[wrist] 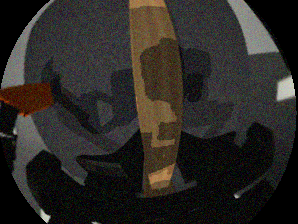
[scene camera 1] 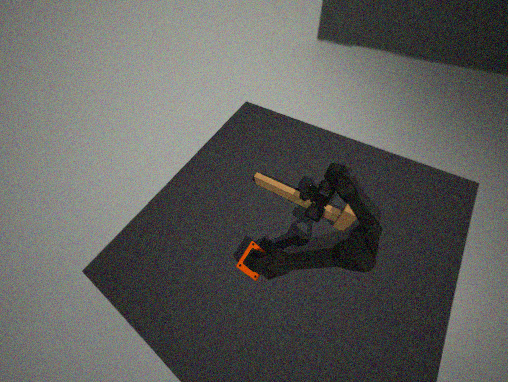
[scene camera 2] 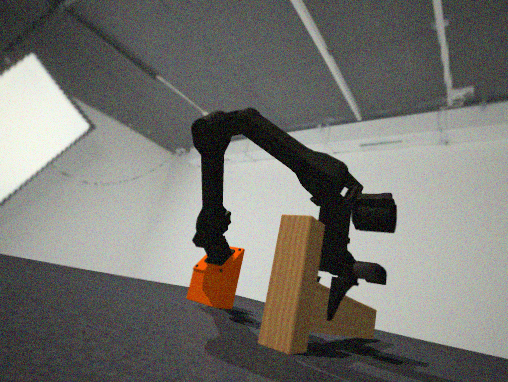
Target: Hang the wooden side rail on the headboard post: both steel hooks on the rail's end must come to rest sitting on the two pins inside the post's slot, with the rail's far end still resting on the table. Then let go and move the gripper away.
In view: my gripper (scene camera 2: 320, 318) and a wooden side rail (scene camera 2: 352, 318).
The wooden side rail shows as well in scene camera 1 (scene camera 1: 287, 192). My gripper shows as well in the wrist view (wrist: 153, 127).
